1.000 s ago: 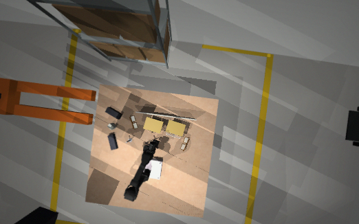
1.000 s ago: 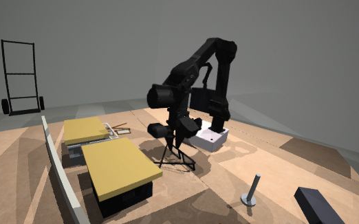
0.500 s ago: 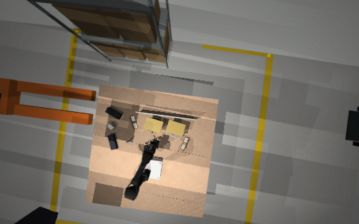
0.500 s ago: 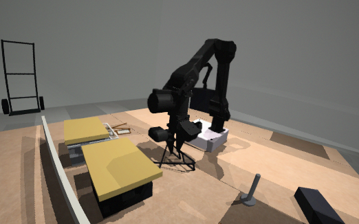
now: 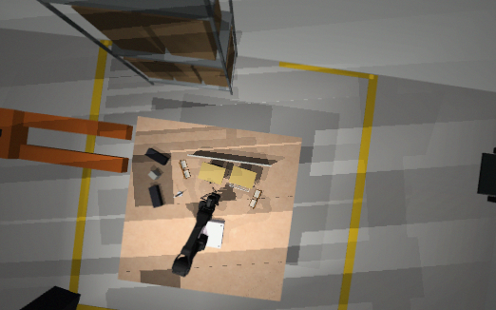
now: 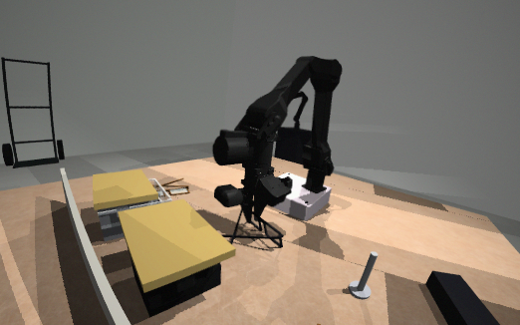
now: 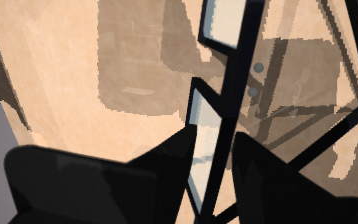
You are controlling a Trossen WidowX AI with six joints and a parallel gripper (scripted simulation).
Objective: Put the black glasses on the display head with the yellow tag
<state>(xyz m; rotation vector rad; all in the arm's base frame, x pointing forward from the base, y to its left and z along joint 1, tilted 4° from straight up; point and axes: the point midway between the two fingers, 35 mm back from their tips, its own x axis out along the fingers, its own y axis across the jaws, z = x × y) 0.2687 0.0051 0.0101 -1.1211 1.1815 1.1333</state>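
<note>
Now: the grey peg 20 mm behind my gripper tip, 280 mm to the left of it and 10 mm above it. Round my gripper tip: white cube 70 mm ahead, 500 mm to the left, 10 mm above; long white rail 350 mm ahead, 30 mm to the right, 40 mm above.
</note>
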